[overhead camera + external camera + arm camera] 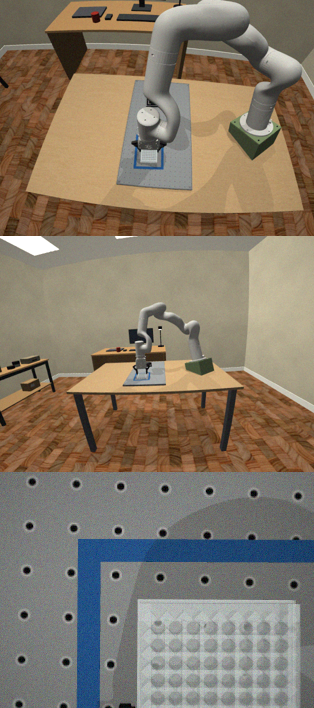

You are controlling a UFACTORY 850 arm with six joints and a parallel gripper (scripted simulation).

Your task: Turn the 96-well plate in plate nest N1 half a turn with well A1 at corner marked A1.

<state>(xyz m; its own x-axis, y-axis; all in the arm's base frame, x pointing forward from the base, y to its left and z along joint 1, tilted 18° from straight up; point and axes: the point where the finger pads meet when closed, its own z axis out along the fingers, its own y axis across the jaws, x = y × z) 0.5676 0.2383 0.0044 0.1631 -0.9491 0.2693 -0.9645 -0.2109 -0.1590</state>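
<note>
Right now my hand is 3 cm above the 96-well plate. Also, from my hand: plate nest 37 cm to the right, 4 cm ahead, 3 cm below.
</note>
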